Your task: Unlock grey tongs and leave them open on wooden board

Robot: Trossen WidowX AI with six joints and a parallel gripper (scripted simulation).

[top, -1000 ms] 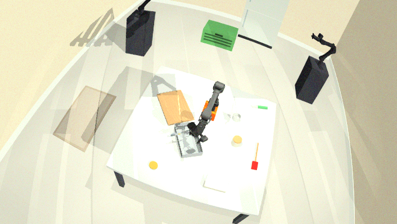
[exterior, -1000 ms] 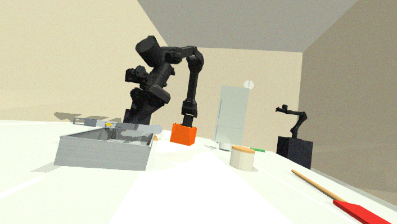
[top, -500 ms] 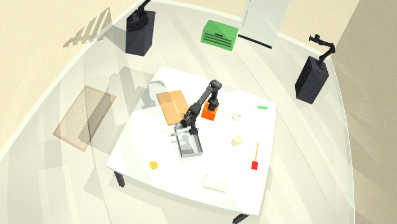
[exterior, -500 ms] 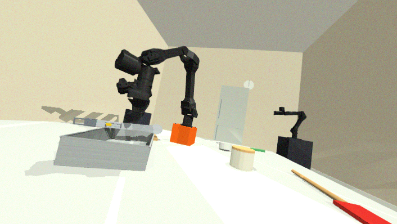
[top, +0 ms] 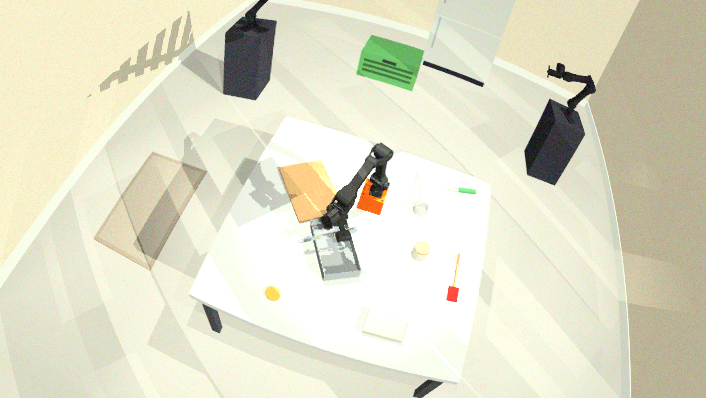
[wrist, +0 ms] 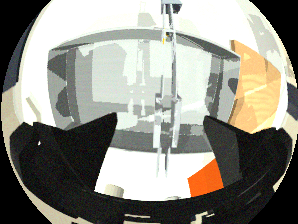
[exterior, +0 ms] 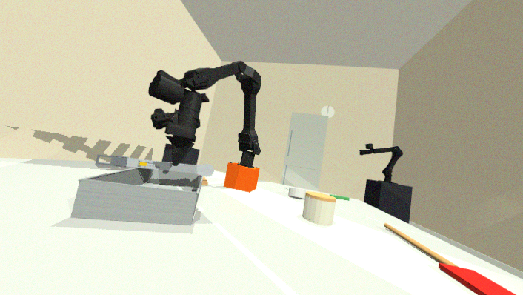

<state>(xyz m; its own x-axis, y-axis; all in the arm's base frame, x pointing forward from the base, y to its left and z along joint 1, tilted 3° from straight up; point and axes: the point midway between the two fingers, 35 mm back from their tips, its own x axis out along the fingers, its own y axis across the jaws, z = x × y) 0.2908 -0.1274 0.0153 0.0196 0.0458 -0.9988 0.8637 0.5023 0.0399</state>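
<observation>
My gripper tip is now 5 cm above the grey roasting tin, 4 cm short of it and 1 cm to the right of it. From my gripper tip the other things lie so: wooden board (27 cm behind, 19 cm to the right, 7 cm below); yellow disc (36 cm ahead, 19 cm to the right, 7 cm below); lidded jar (41 cm to the left, 6 cm behind, 5 cm below).
</observation>
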